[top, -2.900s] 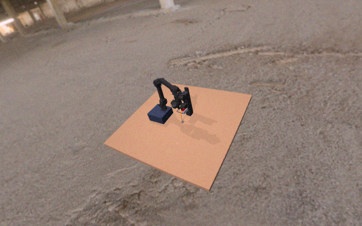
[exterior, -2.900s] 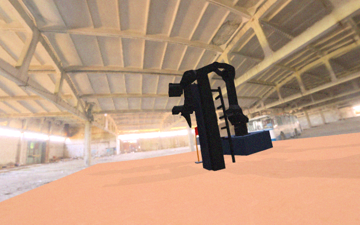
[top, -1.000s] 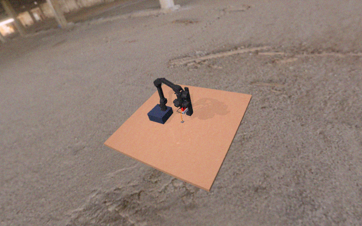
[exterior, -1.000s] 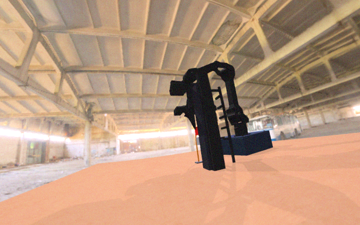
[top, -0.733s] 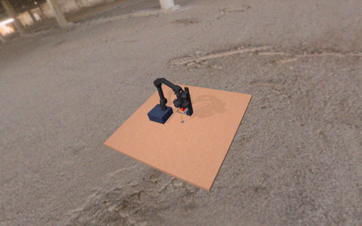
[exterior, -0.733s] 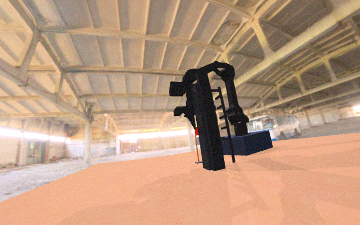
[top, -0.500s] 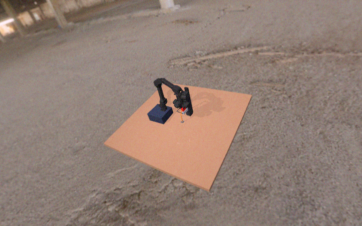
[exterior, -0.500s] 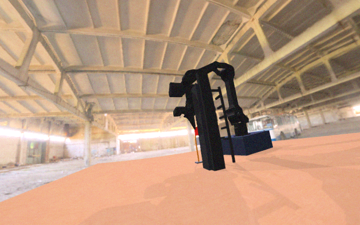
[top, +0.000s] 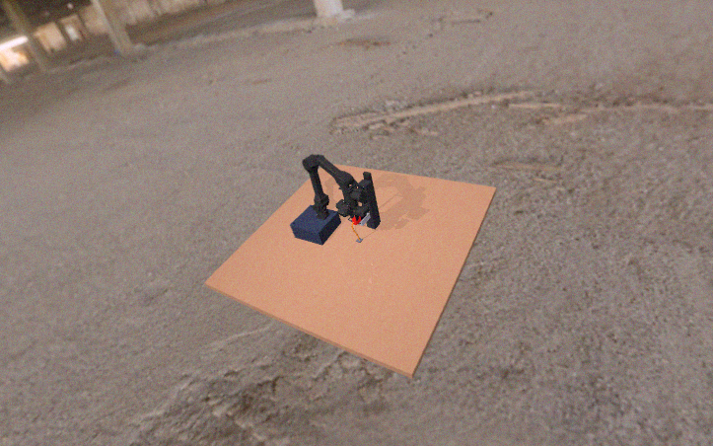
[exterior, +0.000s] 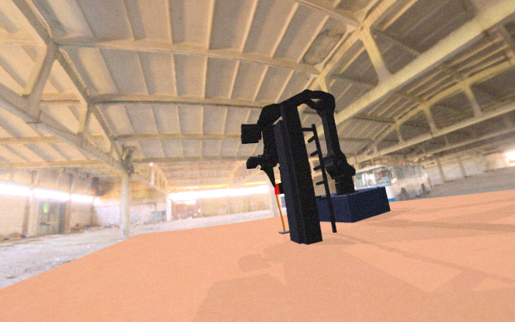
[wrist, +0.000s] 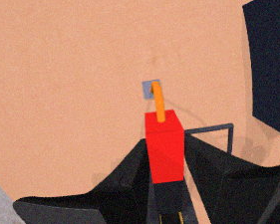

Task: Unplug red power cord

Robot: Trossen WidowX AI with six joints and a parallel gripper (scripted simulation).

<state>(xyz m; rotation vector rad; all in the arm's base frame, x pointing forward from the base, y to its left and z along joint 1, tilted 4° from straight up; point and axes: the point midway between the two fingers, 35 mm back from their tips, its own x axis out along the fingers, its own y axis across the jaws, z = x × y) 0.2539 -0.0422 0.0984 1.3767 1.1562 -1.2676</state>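
Now: gripper tip 30 mm to the right of the red plug.
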